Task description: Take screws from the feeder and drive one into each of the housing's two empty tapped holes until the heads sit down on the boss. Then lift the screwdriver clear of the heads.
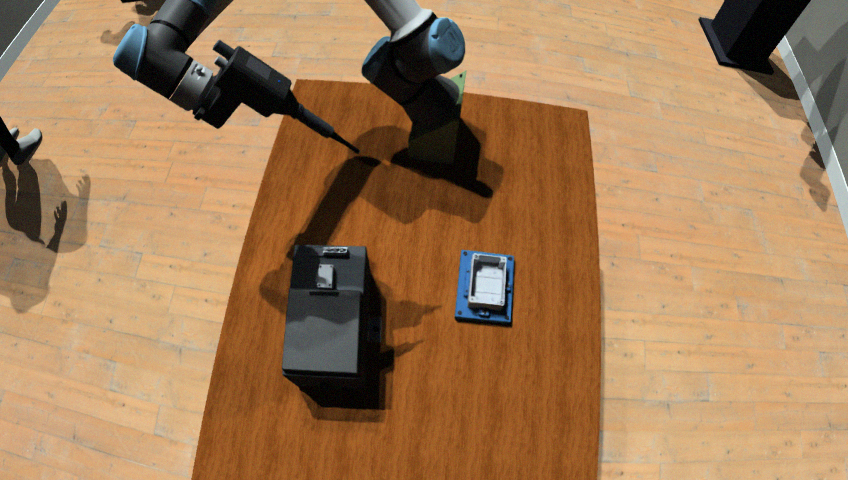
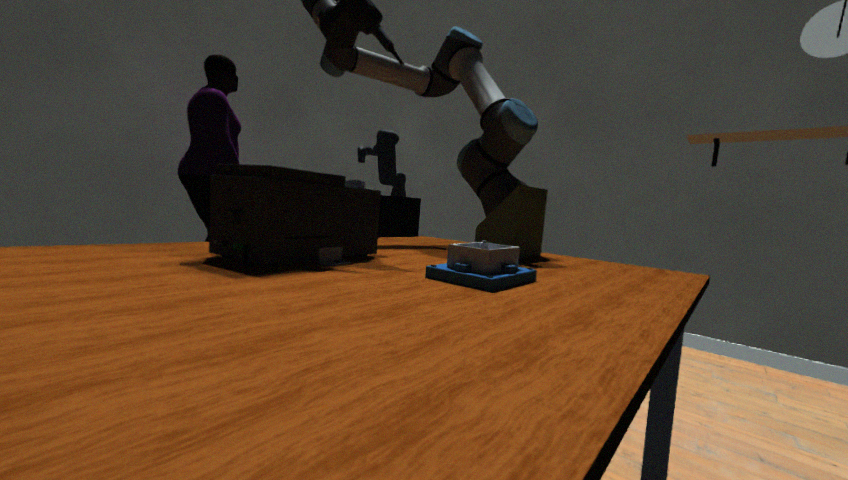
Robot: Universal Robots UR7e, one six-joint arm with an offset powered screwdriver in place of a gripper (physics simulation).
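My screwdriver (image 1: pixel 358 152) (image 2: pixel 401 63) points down at a slant, its tip high above the back part of the table and well away from both feeder and housing. Whether a screw sits on its tip is too small to tell. The dark box-shaped screw feeder (image 1: pixel 321 333) (image 2: pixel 291 214) stands on the left of the table. The light grey open-topped housing (image 1: pixel 489 282) (image 2: pixel 483 259) sits upright in a blue fixture (image 1: pixel 499 317) (image 2: pixel 493 283), to the right of the feeder. Its corner holes are too small to tell empty from filled.
The wooden table (image 1: pixel 535 386) (image 2: pixel 357 368) carries feeder, fixture and the arm's pedestal (image 1: pixel 437 142) (image 2: pixel 520 220) at the back. A person (image 2: pixel 211 130) and a second robot arm (image 2: pixel 386 157) stand beyond the table. A dark stand (image 1: pixel 755 29) is on the floor at the upper right.
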